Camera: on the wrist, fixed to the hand. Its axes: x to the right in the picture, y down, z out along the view.
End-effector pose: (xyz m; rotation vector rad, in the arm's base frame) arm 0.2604 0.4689 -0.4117 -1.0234 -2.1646 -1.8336
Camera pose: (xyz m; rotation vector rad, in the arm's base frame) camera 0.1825 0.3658 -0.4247 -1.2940 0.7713 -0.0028
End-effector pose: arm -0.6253 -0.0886 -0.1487 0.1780 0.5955 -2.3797
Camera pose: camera -0.6740 -0.0024 -0.2328 0.8307 -0.0045 0.7303
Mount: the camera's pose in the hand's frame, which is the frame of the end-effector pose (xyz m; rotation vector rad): 0.0108 -0.0580 -0.1157 0.0103 -0.5902 -3.0750
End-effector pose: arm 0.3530 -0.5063 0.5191 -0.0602 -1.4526 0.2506
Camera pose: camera 0.4759 -0.5477 0.5267 -2.1063 0.5297 2.2459
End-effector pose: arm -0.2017 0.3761 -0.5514 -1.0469 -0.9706 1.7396
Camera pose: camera -0.0822 0.4260 -0.5415 1.1816 -1.1363 -0.7815
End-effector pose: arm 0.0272 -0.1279 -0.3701 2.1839 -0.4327 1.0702
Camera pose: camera -0.0010 -0.0064 -0.3337 0.6287 1.9456 -1.2271
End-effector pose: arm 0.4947 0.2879 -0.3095 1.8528 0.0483 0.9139
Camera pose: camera 0.4531 0.4095 -0.3284 0.1473 1.6907 -1.6522
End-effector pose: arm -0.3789 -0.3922 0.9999 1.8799 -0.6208 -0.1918
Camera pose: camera -0.3029 -0.2870 0.9945 -0.7203 -1.9598 1.9893
